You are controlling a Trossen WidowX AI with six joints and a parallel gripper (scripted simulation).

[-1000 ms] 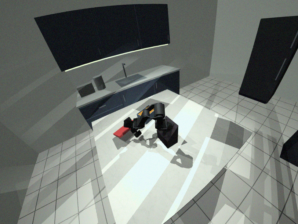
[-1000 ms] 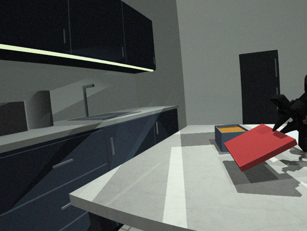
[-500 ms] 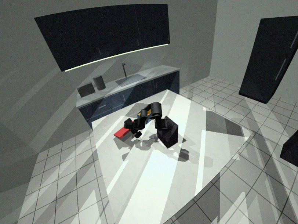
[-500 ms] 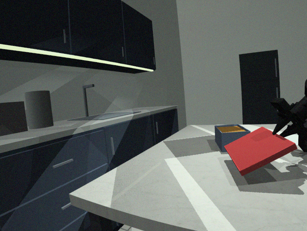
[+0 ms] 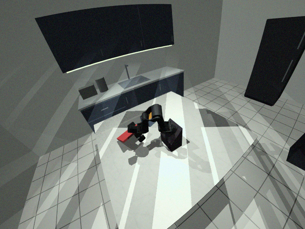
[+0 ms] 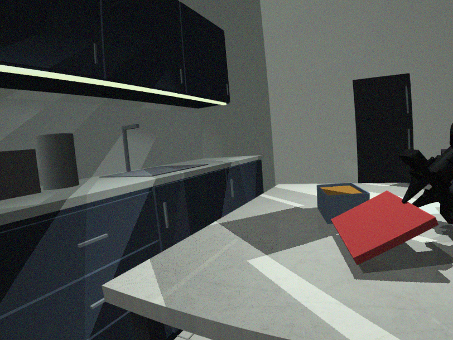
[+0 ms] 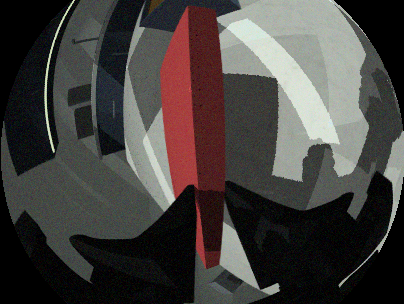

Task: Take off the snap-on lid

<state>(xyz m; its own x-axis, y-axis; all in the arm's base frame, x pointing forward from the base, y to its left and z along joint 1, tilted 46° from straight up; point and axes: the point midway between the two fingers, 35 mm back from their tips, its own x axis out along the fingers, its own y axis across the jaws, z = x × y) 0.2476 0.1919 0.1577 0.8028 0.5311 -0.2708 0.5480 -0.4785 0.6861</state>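
Now: gripper tip 70 mm short of the red lid, 30 mm above it and 20 mm to the right of it. The rest, counted from my gripper tip: storage box: 290 mm to the right, 150 mm ahead, 60 mm below.
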